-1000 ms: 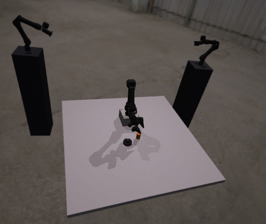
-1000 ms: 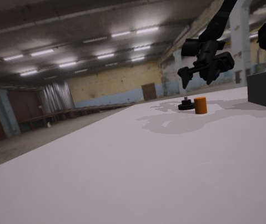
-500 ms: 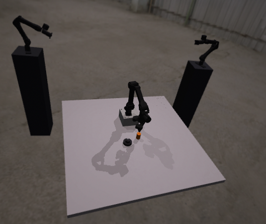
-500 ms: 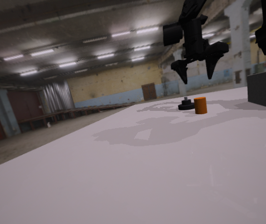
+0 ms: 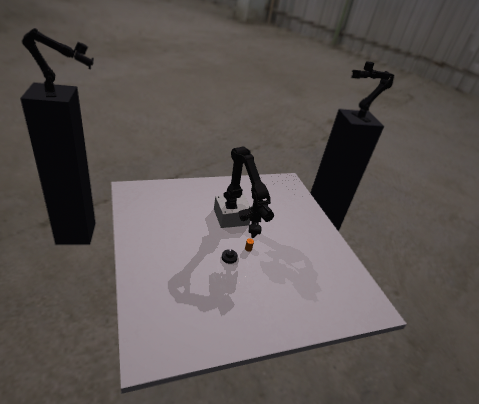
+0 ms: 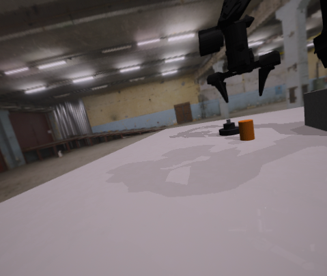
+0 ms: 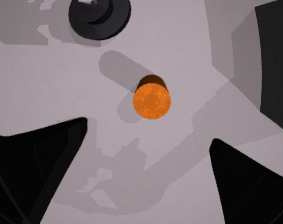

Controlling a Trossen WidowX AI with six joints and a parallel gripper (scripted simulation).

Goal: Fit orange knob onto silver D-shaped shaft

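Right now the orange knob is 80 mm below my gripper tip. The rest, counted from my gripper tip: silver shaft 120 mm to the right, 100 mm below, 60 mm ahead.
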